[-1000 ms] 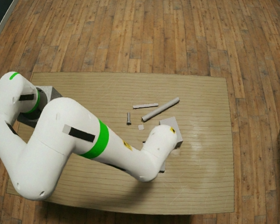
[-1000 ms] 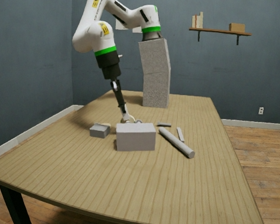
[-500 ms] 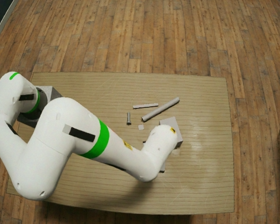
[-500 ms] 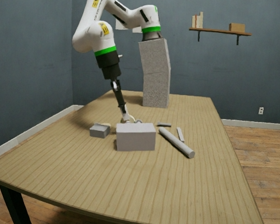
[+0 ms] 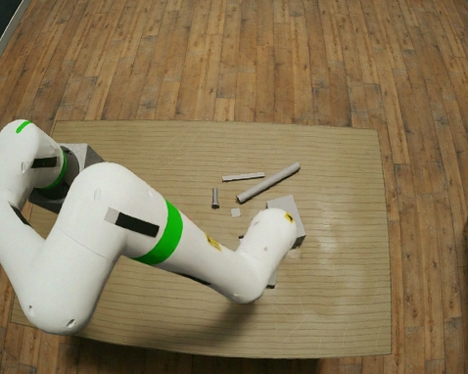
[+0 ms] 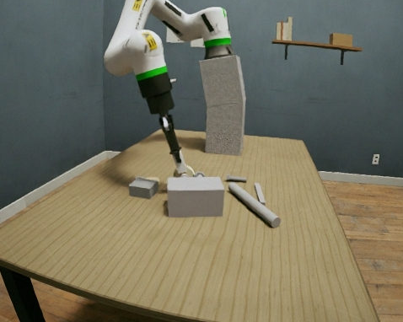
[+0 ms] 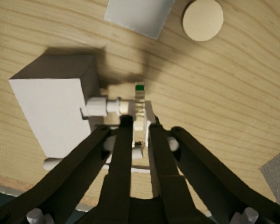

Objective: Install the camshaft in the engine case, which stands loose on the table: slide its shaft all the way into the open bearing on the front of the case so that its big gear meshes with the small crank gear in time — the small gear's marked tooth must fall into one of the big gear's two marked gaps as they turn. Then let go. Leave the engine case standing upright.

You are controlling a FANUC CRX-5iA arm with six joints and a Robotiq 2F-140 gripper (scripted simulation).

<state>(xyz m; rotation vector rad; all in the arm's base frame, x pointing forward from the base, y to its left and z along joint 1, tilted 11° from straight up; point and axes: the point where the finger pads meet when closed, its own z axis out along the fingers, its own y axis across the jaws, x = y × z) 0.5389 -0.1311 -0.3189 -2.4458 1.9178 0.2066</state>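
Right now the grey block is 110 mm to the right of my hand, 90 mm below it and 30 mm ahead of it. Round my hand: tan disc (110 mm to the right, 100 mm below, 60 mm behind); small square (120 mm to the left, 110 mm below, 60 mm behind); short pin (170 mm to the left, 140 mm behind, 100 mm below).
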